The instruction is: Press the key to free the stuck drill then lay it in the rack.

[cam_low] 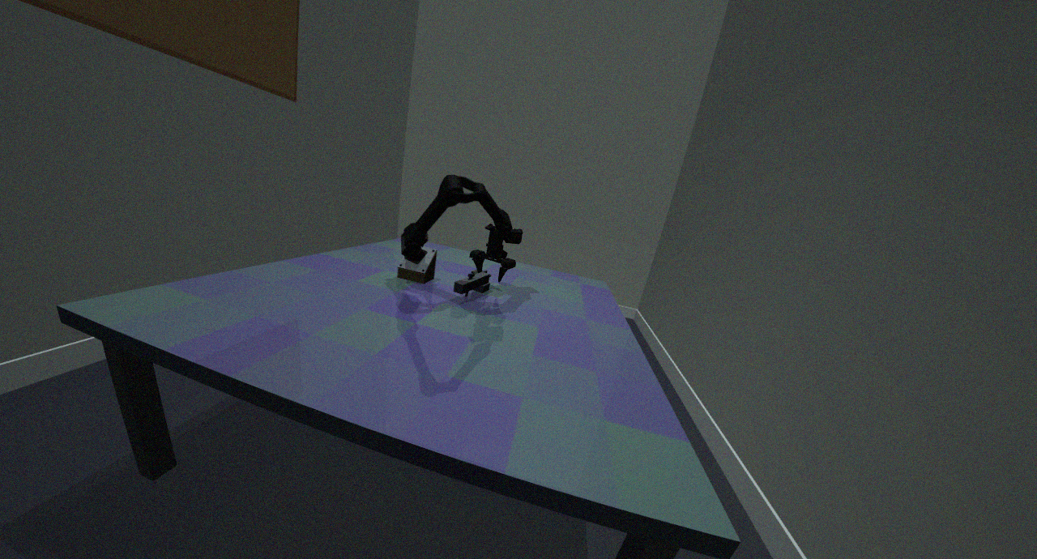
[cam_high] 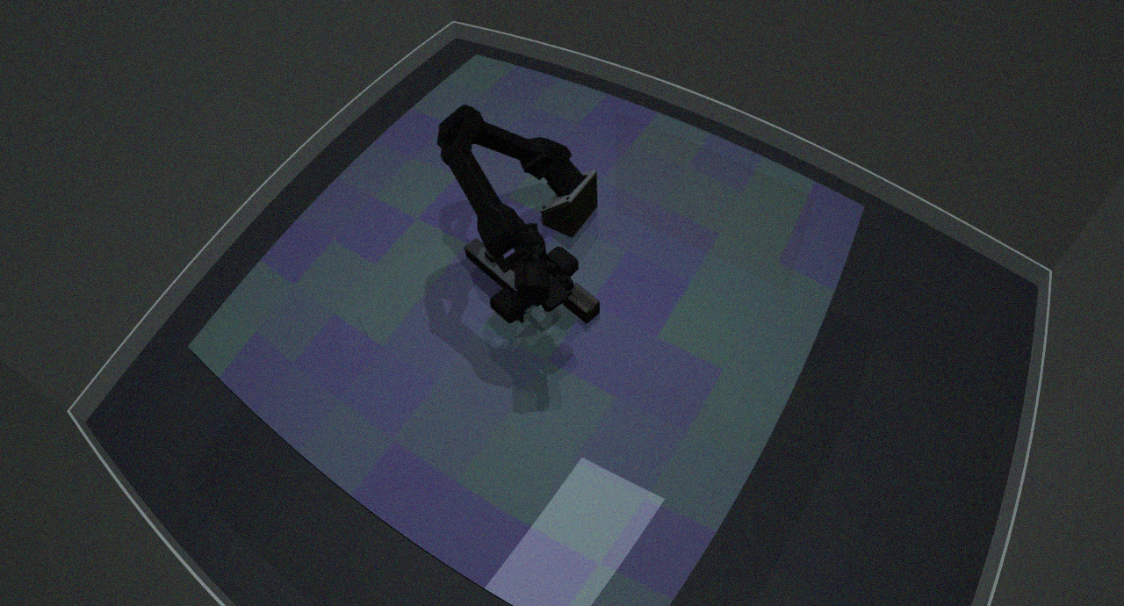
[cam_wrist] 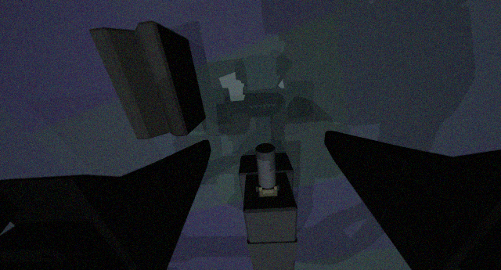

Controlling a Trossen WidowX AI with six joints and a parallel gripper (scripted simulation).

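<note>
Right now my gripper tip is 1 cm past the drill, 6 cm to the left of it and 1 cm below it. The rest, counted from my gripper tip: dark key: 2 cm behind, 15 cm to the right, 2 cm above; then grey holder block: 1 cm behind, 12 cm to the right.
</note>
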